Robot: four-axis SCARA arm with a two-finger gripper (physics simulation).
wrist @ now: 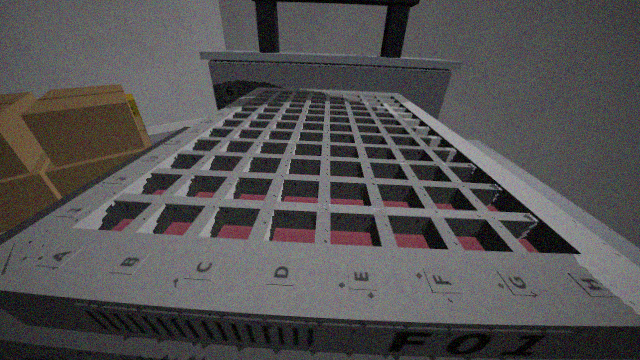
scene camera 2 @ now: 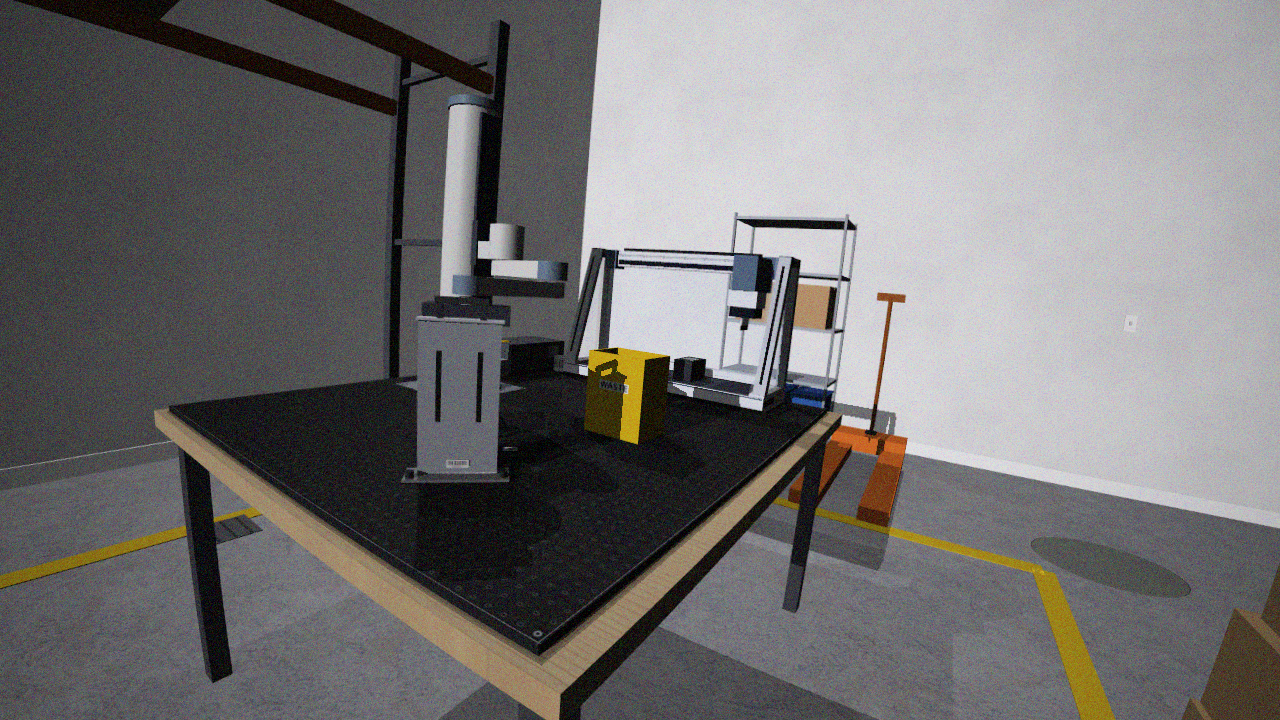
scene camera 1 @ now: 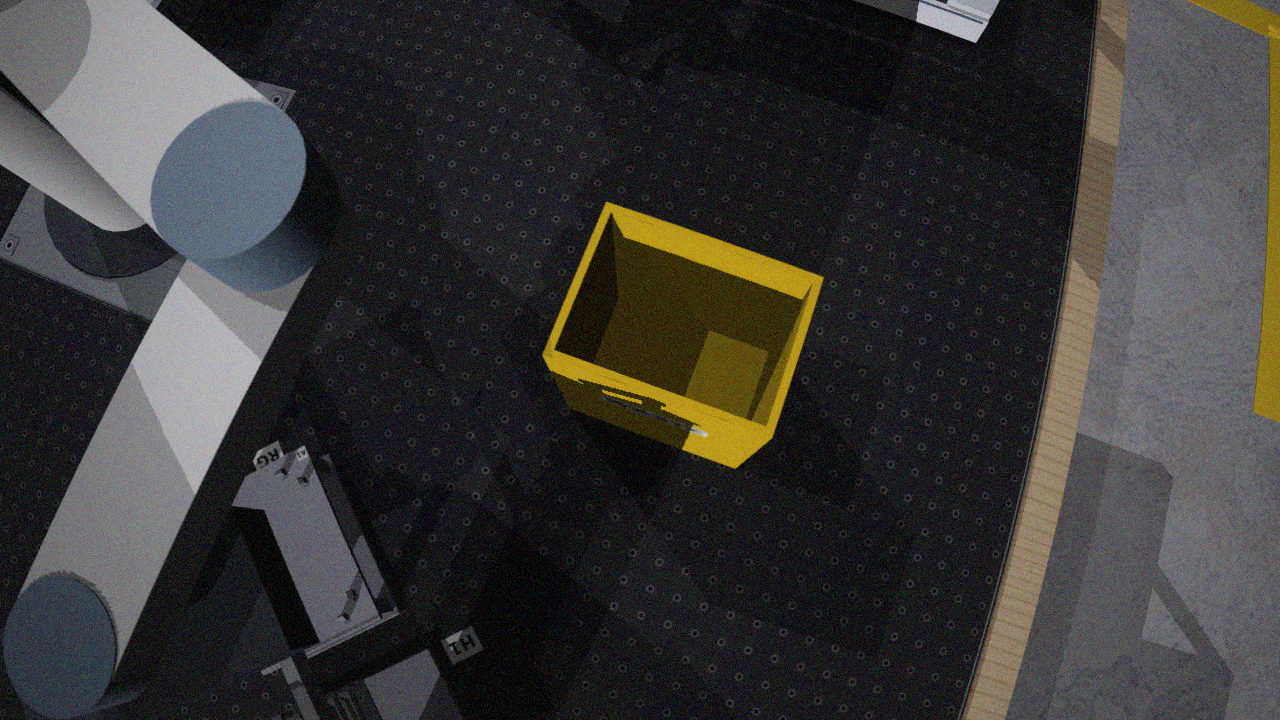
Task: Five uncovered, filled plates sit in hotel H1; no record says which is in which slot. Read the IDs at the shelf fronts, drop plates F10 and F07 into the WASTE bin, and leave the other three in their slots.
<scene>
A plate F01 shows in the wrist view (pixel 291 216); in scene camera 1 it is out of frame.
</scene>
